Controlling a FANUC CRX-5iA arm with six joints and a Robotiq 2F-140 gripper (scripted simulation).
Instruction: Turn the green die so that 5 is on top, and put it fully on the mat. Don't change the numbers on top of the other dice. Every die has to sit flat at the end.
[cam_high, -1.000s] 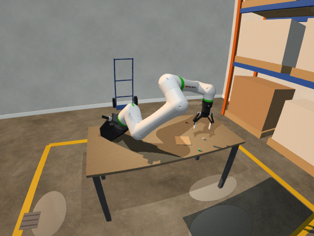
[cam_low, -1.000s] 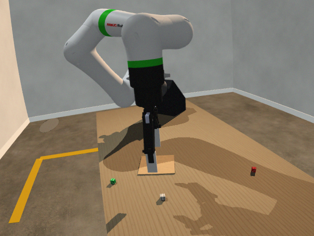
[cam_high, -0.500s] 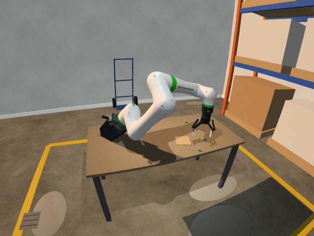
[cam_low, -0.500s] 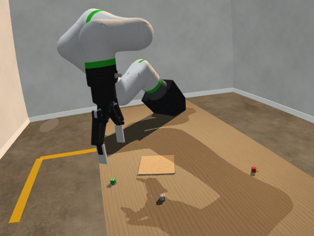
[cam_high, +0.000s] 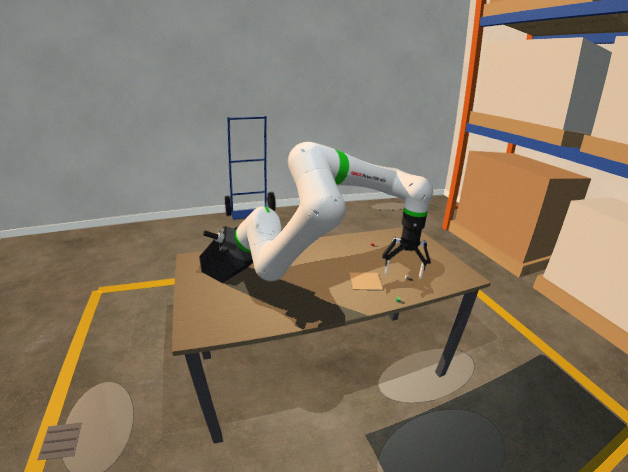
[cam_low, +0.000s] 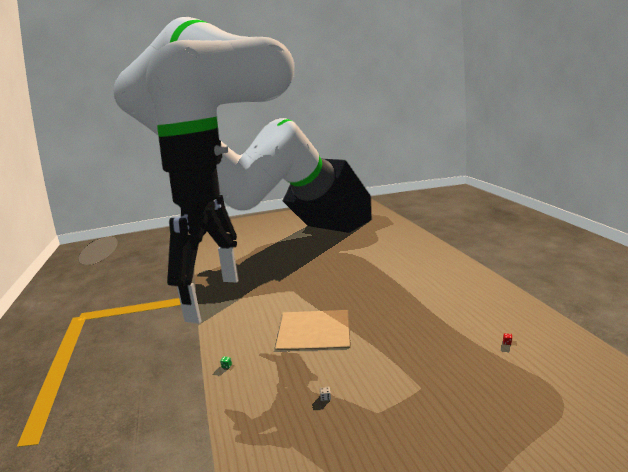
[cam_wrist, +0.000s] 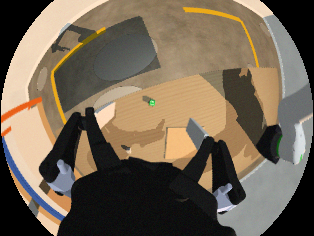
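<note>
My hand is 140 mm above the green die. Also, from my hand: white die 160 mm ahead, 140 mm below, 130 mm to the left; red die 490 mm to the left, 190 mm ahead, 140 mm below; tan mat 190 mm to the left, 150 mm below, 50 mm behind.
</note>
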